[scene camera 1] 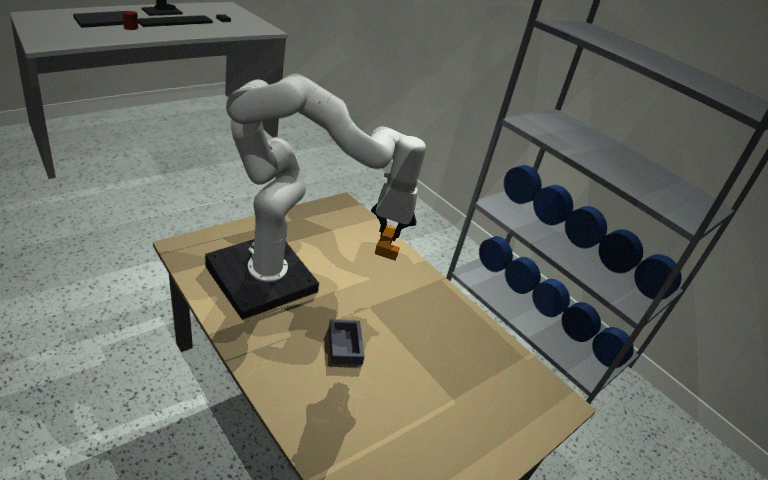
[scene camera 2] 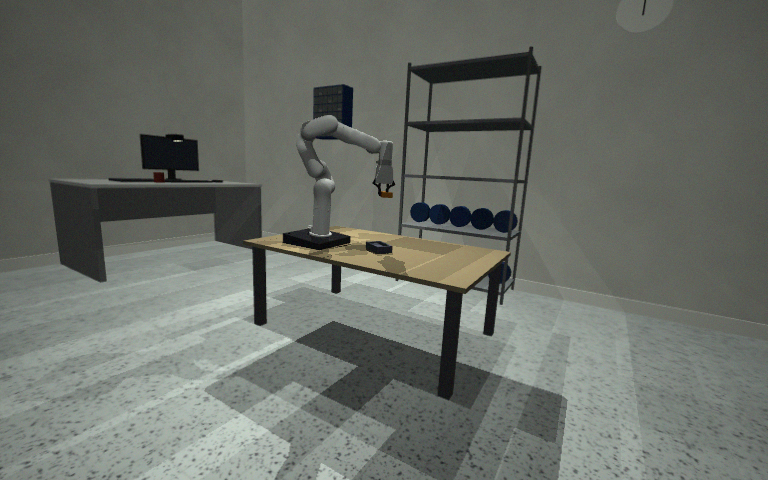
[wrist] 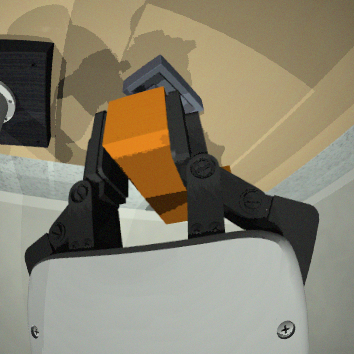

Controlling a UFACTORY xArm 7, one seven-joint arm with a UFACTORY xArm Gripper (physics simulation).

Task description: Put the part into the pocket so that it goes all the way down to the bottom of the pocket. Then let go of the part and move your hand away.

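Frame: origin at the arm's base, x down, y right, z back, level; metres.
Seen in the pictures: gripper, between the fingertips: [scene camera 1: 388,236] [wrist: 144,118]; arm's base, origin of its link: [scene camera 1: 267,267] [scene camera 2: 320,234].
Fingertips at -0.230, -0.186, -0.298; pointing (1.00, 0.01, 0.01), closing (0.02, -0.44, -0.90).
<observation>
Offsets run from my fingertips to a thing's top centre, as dx, dy, dz. Level surfaces: height alone.
The orange L-shaped part @[-0.028, +0.029, -0.031] [scene camera 1: 387,250] [scene camera 2: 386,194] [wrist: 137,120] is held between the fingers, high above the table. My gripper [scene camera 1: 389,233] [scene camera 2: 386,190] [wrist: 144,118] is shut on it. The grey-blue block with the pocket @[+0.241, +0.187, -0.063] [scene camera 1: 334,356] [scene camera 2: 378,249] [wrist: 175,77] sits on the table, in front of the robot base and well below the part. In scene camera 1 its pocket shows as an L-shaped or stepped recess with no part in it. In the wrist view the part and a finger hide much of the block.
The wooden table @[dx +0.277] [scene camera 1: 407,362] [scene camera 2: 447,266] carries the black robot base plate [scene camera 1: 243,302] [scene camera 2: 294,240] [wrist: 30,100]. A shelf rack [scene camera 1: 491,153] [scene camera 2: 404,141] with blue discs stands behind the table. A desk [scene camera 1: 67,42] [scene camera 2: 79,203] with a red cup [scene camera 1: 130,20] [scene camera 2: 158,177] stands farther back.
</observation>
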